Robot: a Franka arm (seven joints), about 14 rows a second.
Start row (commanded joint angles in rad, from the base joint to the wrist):
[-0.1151 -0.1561 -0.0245 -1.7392 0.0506 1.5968 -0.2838]
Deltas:
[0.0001 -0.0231 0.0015 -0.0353 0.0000 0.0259 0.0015]
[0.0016 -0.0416 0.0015 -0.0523 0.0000 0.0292 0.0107]
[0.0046 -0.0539 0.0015 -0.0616 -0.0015 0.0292 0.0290]
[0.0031 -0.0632 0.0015 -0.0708 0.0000 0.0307 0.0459]
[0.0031 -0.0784 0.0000 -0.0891 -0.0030 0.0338 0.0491]
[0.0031 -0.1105 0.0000 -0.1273 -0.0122 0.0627 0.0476]
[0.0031 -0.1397 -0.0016 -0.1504 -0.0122 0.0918 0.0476]
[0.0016 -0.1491 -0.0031 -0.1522 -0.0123 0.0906 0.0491]
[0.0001 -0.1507 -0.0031 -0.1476 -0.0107 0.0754 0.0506]
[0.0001 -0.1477 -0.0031 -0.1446 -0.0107 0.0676 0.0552]
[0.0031 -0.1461 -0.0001 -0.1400 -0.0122 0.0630 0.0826]
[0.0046 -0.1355 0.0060 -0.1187 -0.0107 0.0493 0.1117]
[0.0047 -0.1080 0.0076 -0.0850 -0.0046 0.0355 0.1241]
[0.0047 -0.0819 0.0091 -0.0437 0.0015 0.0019 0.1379]
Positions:
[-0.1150 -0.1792 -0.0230 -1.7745 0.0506 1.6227 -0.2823]
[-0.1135 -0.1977 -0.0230 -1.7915 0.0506 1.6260 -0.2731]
[-0.1105 -0.2100 -0.0230 -1.8008 0.0491 1.6260 -0.2548]
[-0.1120 -0.2193 -0.0230 -1.8100 0.0506 1.6275 -0.2379]
[-0.1120 -0.2345 -0.0245 -1.8283 0.0476 1.6306 -0.2347]
[-0.1120 -0.2666 -0.0245 -1.8665 0.0384 1.6595 -0.2362]
[-0.1120 -0.2958 -0.0261 -1.8896 0.0384 1.6886 -0.2362]
[-0.1135 -0.3052 -0.0276 -1.8914 0.0383 1.6874 -0.2347]
[-0.1150 -0.3068 -0.0276 -1.8868 0.0399 1.6722 -0.2332]
[-0.1150 -0.3038 -0.0276 -1.8838 0.0399 1.6644 -0.2286]
[-0.1120 -0.3022 -0.0246 -1.8792 0.0384 1.6598 -0.2012]
[-0.1105 -0.2916 -0.0185 -1.8579 0.0399 1.6461 -0.1721]
[-0.1104 -0.2641 -0.0169 -1.8242 0.0460 1.6323 -0.1597]
[-0.1104 -0.2380 -0.0154 -1.7829 0.0521 1.5987 -0.1459]

